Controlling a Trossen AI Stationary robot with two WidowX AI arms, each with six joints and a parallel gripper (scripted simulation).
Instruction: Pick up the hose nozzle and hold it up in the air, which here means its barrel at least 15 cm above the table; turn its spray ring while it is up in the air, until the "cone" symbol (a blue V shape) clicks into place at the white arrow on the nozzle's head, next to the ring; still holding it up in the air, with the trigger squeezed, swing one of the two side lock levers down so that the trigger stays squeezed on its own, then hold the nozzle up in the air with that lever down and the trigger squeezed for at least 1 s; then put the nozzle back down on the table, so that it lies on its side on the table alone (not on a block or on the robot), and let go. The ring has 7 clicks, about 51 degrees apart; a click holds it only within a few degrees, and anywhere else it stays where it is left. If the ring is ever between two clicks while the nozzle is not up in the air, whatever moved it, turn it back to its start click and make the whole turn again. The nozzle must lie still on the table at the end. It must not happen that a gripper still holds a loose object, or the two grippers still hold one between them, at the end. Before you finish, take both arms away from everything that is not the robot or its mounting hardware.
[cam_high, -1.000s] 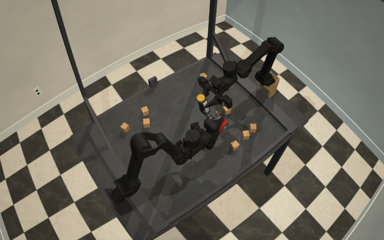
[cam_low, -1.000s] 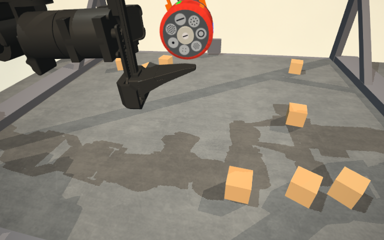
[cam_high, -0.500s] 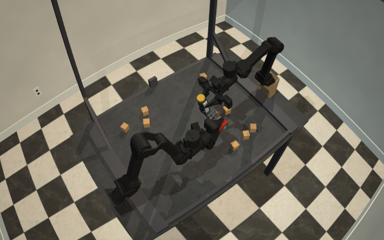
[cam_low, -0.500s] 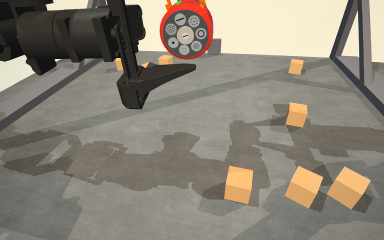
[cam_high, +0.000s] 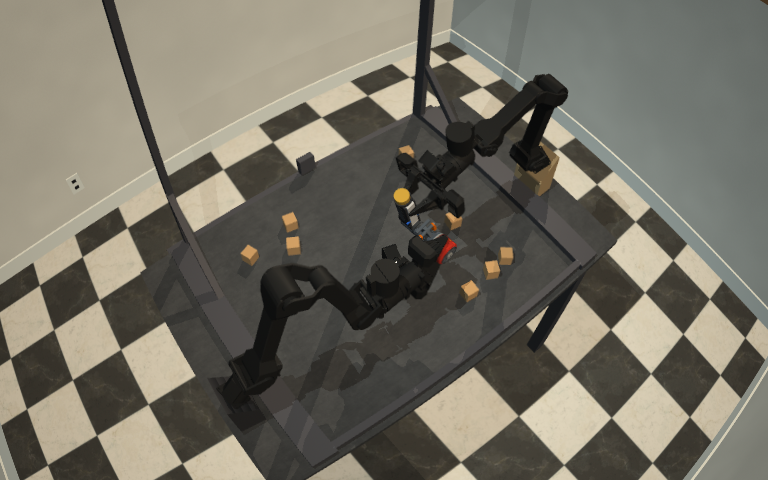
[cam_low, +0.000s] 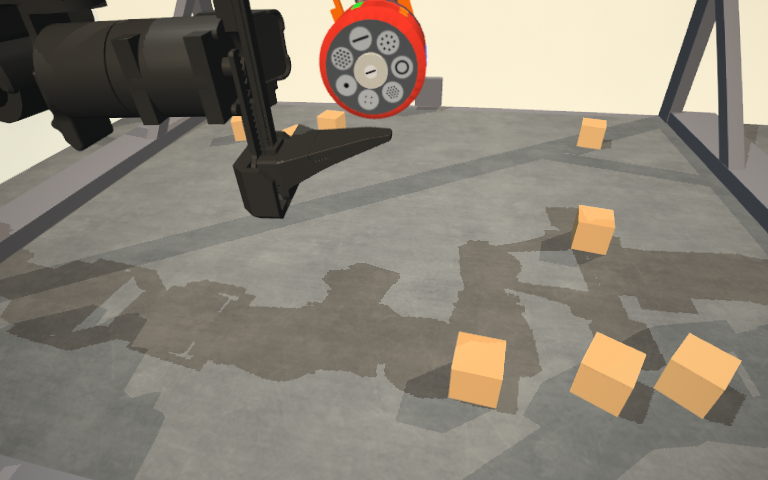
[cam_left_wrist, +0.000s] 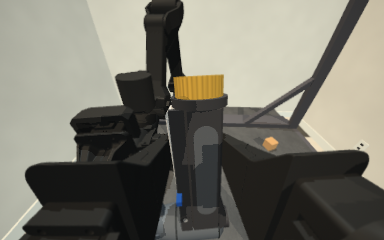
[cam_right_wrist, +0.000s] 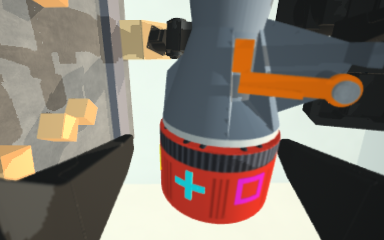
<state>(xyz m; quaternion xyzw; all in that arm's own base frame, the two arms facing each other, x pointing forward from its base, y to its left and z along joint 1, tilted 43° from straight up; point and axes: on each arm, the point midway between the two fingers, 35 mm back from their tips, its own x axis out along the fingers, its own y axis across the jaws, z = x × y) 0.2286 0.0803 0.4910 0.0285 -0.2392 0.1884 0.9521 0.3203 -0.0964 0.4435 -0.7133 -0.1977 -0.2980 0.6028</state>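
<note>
Right now my right hand is 30 mm to the right of the red spray ring.
</note>
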